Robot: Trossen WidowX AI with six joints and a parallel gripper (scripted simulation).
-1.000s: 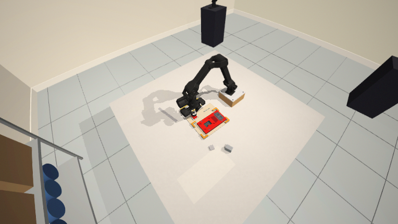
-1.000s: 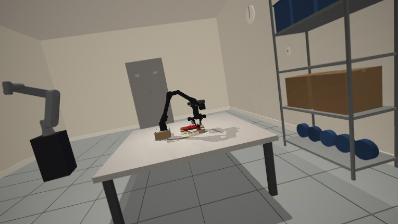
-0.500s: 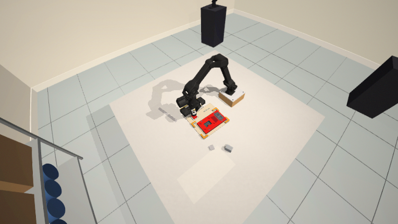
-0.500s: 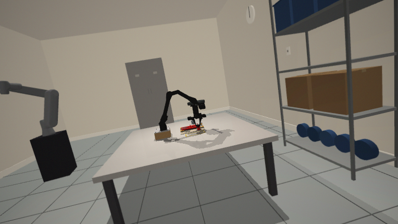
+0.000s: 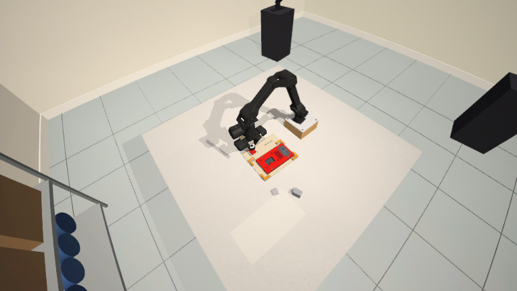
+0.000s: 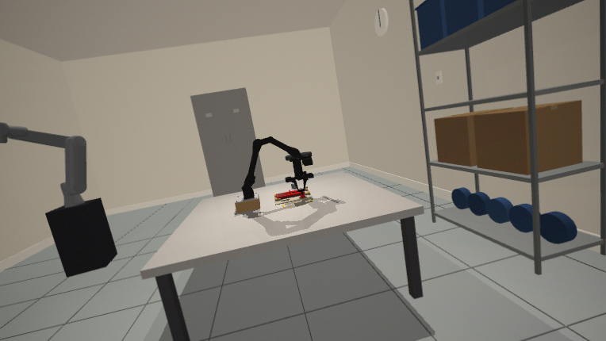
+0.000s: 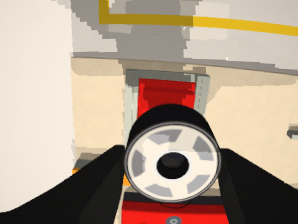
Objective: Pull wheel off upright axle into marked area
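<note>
The upright axle is 2 cm below my gripper tip. From my gripper tip the other things lie so: wheel (right at my gripper tip); then grey strip (18 cm to the right, 12 cm ahead, 6 cm below).
</note>
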